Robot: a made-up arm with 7 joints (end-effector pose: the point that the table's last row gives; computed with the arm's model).
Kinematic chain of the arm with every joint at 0, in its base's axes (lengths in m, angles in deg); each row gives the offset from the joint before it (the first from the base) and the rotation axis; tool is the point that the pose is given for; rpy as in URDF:
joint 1: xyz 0 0 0.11 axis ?
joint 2: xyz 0 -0.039 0.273 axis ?
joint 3: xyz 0 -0.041 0.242 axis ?
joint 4: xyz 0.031 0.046 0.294 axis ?
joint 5: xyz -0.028 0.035 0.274 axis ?
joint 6: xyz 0 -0.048 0.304 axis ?
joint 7: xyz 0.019 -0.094 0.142 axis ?
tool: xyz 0 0 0 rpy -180 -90 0
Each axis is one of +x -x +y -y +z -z.
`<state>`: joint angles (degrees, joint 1 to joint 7).
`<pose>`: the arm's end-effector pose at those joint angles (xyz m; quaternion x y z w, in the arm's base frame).
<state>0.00 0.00 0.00 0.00 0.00 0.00 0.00</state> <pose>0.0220 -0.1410 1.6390 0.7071 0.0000 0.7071 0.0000</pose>
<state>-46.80 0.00 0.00 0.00 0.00 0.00 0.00</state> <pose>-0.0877 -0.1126 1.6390 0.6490 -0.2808 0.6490 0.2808</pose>
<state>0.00 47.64 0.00 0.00 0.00 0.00 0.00</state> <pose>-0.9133 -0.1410 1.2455 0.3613 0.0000 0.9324 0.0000</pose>
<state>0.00 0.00 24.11 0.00 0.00 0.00 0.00</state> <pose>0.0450 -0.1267 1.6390 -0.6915 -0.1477 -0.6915 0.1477</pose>
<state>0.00 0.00 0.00 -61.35 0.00 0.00 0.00</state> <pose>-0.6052 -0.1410 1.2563 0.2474 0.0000 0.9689 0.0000</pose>
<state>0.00 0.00 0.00 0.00 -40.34 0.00 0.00</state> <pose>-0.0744 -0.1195 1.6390 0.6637 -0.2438 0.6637 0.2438</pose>
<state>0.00 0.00 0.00 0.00 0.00 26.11 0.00</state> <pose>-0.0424 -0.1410 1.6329 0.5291 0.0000 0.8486 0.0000</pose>
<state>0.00 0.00 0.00 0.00 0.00 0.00 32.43</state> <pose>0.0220 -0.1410 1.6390 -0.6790 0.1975 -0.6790 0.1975</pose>
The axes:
joint 1: +z
joint 2: -y
joint 3: +z
joint 4: +y
joint 5: +z
joint 6: -y
joint 7: +x

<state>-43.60 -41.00 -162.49 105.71 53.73 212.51 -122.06</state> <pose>-0.2493 -0.1115 0.8668 -0.5617 0.0282 -0.8007 0.2062</pose>
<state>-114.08 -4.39 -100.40 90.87 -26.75 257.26 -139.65</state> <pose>-0.4893 0.4010 0.8972 -0.3501 0.5313 -0.7436 0.2054</pose>
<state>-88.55 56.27 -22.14 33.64 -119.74 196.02 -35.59</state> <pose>-0.0269 0.7230 1.0802 0.0076 0.6421 -0.5335 0.5505</pose>
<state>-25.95 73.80 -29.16 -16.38 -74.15 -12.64 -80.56</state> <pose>-1.0558 0.5901 0.4448 0.3793 -0.6793 0.3997 0.4847</pose>
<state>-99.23 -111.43 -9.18 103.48 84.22 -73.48 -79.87</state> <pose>0.0263 -0.0349 -0.2847 0.1223 0.3322 -0.5839 0.7306</pose>
